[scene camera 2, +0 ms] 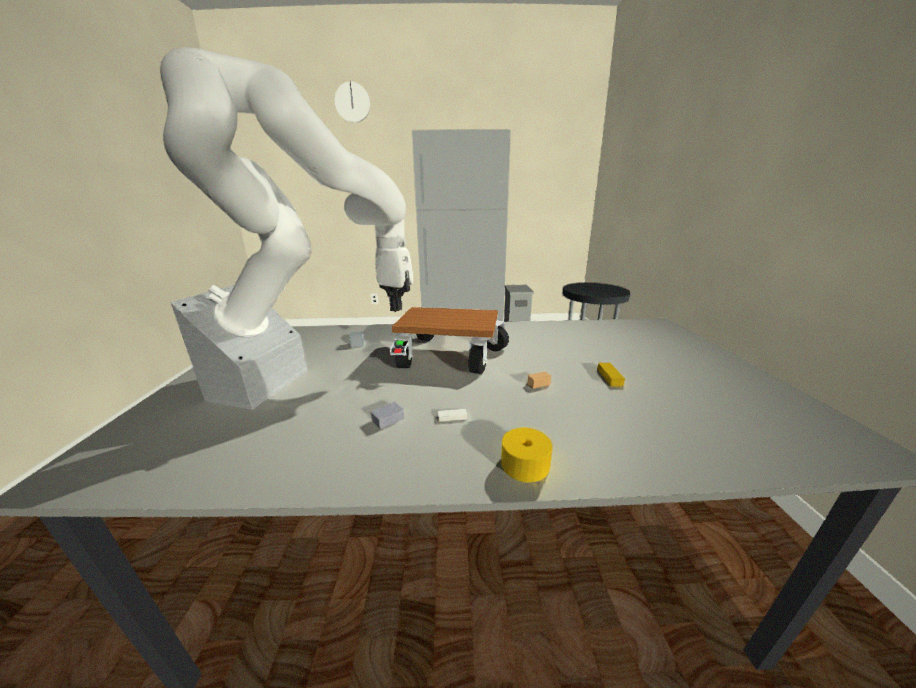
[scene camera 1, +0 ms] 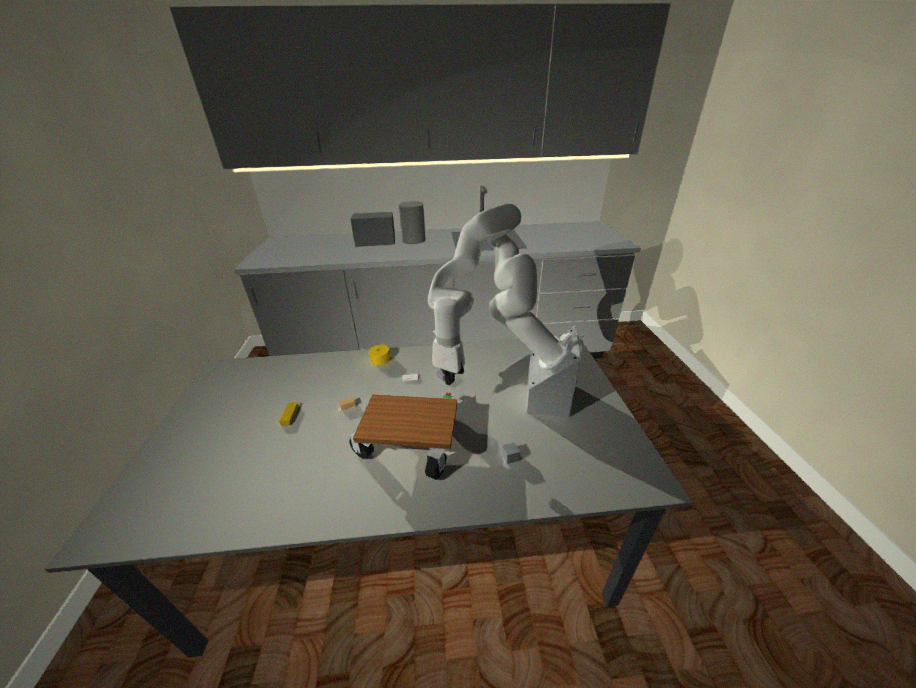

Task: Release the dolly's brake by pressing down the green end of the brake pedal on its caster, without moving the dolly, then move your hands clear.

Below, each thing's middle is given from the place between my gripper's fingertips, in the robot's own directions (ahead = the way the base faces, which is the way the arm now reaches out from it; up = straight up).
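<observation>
The dolly (scene camera 1: pixel 391 420) has my gripper 50 mm to the right of it, 180 mm short of it and 120 mm above it. There is a yellow cylinder (scene camera 2: pixel 526 453) too, and counted from my hand it is 480 mm to the right, 190 mm ahead and 160 mm below.
</observation>
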